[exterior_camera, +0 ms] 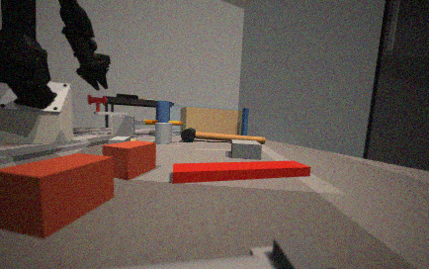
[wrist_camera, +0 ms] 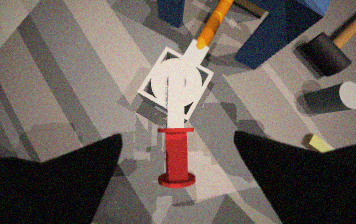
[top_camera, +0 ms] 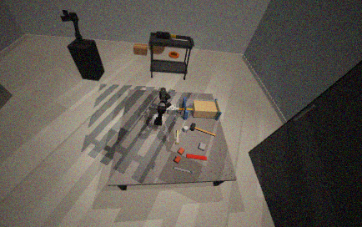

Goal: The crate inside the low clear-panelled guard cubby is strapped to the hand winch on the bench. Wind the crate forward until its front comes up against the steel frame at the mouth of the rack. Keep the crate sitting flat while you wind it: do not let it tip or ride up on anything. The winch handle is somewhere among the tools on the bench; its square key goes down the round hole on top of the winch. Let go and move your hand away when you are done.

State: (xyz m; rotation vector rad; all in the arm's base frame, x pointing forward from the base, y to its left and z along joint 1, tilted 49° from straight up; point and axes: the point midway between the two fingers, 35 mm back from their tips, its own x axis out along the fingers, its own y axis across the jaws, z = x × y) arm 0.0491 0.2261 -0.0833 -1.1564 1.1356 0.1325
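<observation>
My gripper tip is 1 cm past the red knob, 1 cm to the left of it and 6 cm above it. From my gripper tip the other things lie so: winch handle: 2 cm ahead, 1 cm to the left, 9 cm below; grey winch: 6 cm ahead, 4 cm to the left, 16 cm below; blue frame: 23 cm ahead, 7 cm to the left, 9 cm below.
</observation>
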